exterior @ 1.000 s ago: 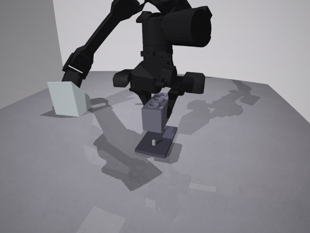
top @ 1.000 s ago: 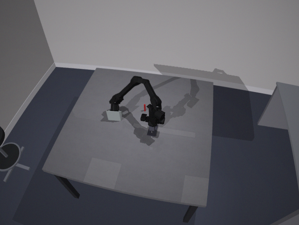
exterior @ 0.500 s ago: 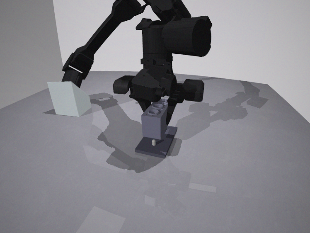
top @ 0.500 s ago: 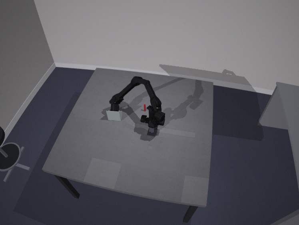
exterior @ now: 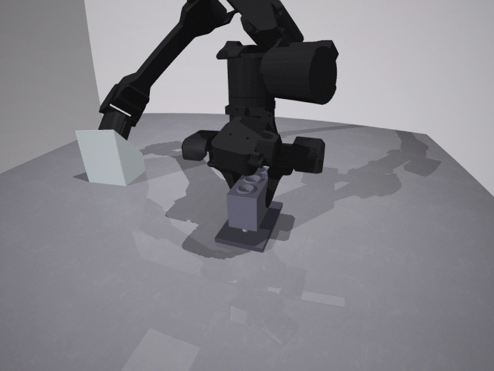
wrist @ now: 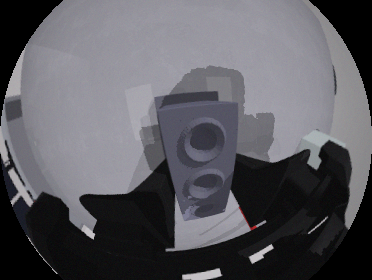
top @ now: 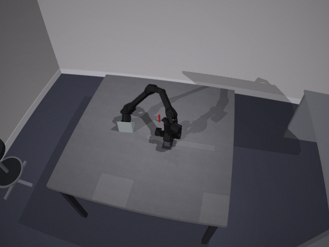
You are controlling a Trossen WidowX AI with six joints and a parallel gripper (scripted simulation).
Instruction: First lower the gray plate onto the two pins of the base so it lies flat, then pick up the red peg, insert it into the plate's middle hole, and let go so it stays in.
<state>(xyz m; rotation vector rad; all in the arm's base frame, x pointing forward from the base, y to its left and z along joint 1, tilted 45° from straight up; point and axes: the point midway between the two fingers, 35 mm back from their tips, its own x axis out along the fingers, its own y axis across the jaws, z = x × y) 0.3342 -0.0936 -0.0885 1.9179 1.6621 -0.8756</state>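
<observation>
The gray plate lies 30 mm above my gripper tip. From my gripper tip the other things lie so: red peg: 210 mm to the left, 80 mm behind; dark base: 30 mm below.
</observation>
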